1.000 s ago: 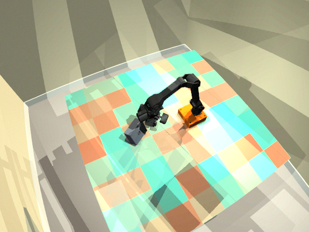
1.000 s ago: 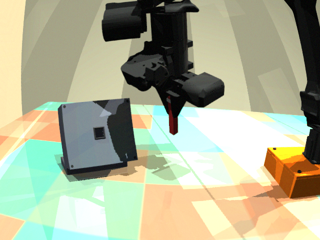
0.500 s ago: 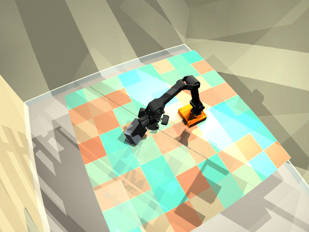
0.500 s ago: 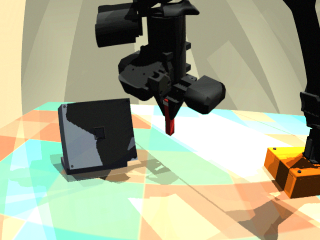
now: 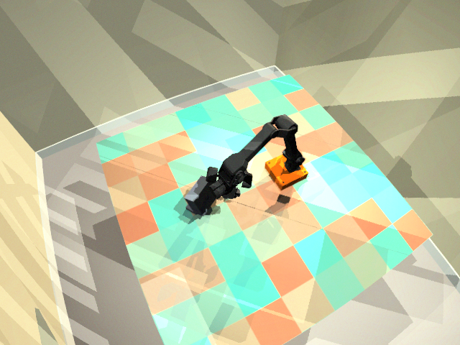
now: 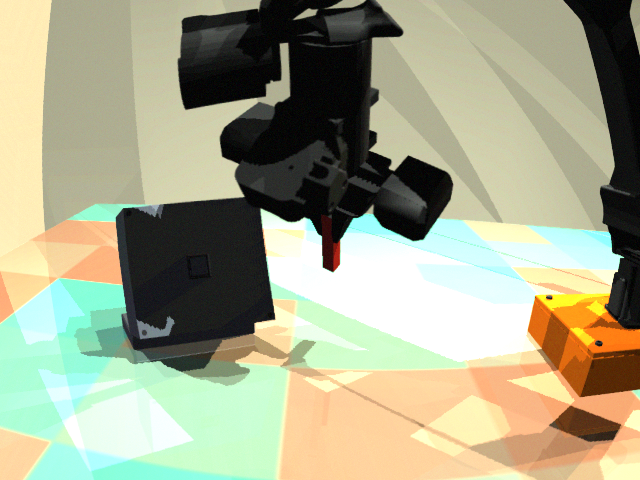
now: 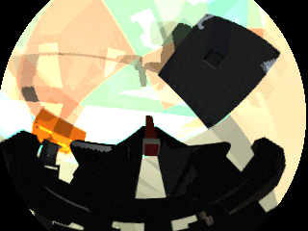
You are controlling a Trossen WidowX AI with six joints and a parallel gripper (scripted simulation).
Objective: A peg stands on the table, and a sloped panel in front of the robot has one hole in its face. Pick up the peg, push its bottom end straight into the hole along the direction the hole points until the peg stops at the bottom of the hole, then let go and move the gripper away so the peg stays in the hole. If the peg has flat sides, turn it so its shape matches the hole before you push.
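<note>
Now: the grey sloped panel 120 mm ahead of my gripper tip, 40 mm to the left of it and 30 mm below it. Round my gripper tip: red square peg: 10 mm to the left, 10 mm above.
</note>
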